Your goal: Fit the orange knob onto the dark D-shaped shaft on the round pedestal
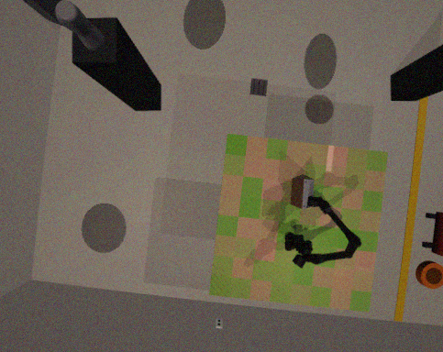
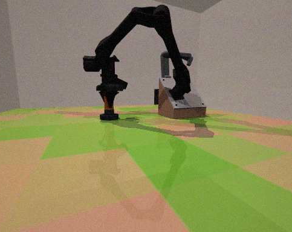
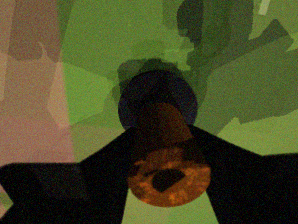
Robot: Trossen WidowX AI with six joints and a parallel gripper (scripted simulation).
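The orange knob is 2 cm above my gripper tip. The rest, counted from my gripper tip: dark pedestal: 2 cm below.
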